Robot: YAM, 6 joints.
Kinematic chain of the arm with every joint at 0, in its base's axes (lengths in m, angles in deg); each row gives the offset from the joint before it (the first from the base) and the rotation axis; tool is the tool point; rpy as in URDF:
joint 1: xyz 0 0 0.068 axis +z
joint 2: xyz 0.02 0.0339 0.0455 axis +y
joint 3: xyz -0.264 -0.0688 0 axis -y
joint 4: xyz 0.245 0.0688 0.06 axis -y
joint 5: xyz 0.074 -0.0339 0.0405 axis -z
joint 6: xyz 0.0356 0 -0.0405 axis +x
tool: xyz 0 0 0 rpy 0 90 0
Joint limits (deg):
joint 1: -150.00..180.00
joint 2: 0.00..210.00
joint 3: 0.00..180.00
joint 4: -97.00..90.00
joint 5: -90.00..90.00
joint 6: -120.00..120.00
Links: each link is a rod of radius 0.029 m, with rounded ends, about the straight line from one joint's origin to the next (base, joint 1, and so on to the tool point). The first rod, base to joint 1, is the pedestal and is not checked.
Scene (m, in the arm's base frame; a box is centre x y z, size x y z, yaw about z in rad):
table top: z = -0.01
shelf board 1: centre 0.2 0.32 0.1 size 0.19 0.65 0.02 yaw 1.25
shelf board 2: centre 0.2 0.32 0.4 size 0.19 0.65 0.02 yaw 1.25
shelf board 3: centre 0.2 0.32 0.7 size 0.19 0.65 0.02 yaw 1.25
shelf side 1: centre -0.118 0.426 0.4 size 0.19 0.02 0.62 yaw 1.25
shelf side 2: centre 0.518 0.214 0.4 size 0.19 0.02 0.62 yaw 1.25
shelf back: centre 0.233 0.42 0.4 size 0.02 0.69 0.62 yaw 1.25
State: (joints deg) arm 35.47 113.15 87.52 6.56 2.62 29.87
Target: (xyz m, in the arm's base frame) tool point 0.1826 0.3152 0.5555
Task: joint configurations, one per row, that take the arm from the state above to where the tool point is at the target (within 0.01 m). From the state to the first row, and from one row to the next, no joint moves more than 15 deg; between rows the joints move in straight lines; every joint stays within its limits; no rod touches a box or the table.
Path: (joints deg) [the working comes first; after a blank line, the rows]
Joints at the target: 59.94 96.58 112.50 14.09 0.22 29.87
Straight joint move there: touches shelf board 2.

1: 27.71 102.87 77.62 1.53 3.66 29.87
2: 19.95 92.59 67.73 -3.50 4.69 29.87
3: 12.18 82.31 57.83 -8.53 5.73 29.87
4: 23.42 74.14 66.91 -5.13 5.06 29.87
5: 34.65 65.97 75.99 -1.73 4.39 29.87
6: 45.89 57.79 85.07 1.68 3.72 29.87
7: 50.57 70.72 94.21 5.81 2.55 29.87
8: 55.25 83.65 103.36 9.95 1.39 29.87
9: 59.94 96.58 112.50 14.09 0.22 29.87

